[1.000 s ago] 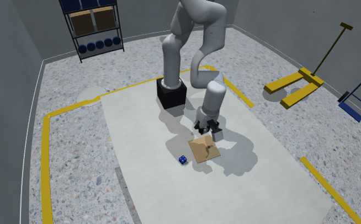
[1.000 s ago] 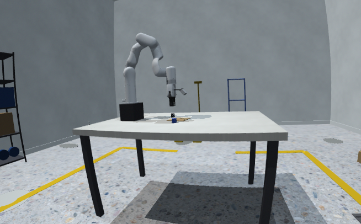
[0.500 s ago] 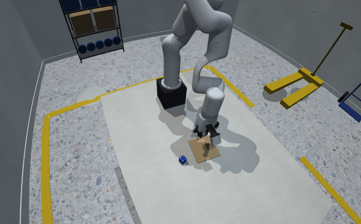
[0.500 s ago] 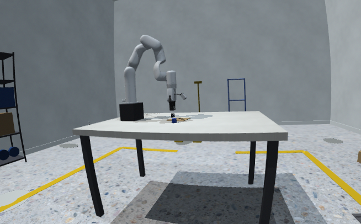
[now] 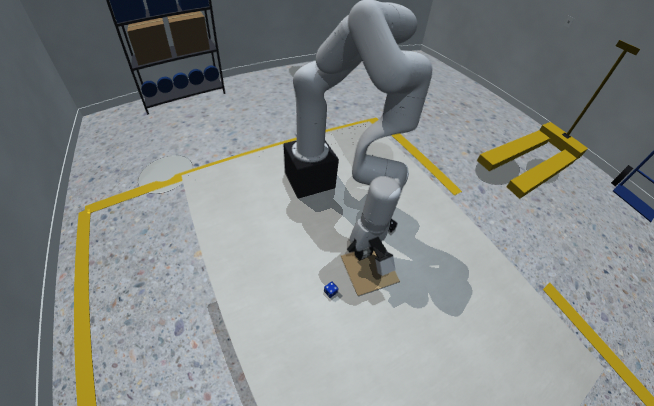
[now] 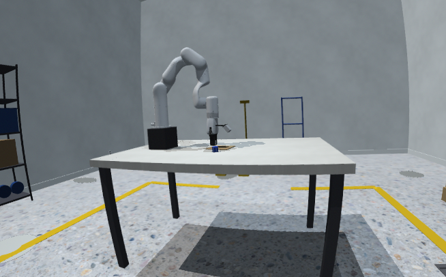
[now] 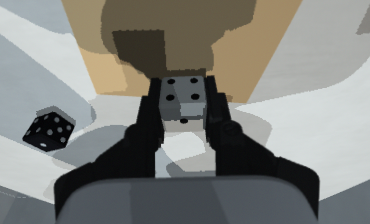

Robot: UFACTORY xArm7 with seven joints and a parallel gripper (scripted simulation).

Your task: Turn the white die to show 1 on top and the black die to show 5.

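The tan mat lies 5 cm ahead of my hand and 4 cm below it. Round my hand: black die 4 cm behind, 15 cm to the left, 2 cm below; then blue die 5 cm ahead, 15 cm to the right, 2 cm below; then white die 1 cm below.
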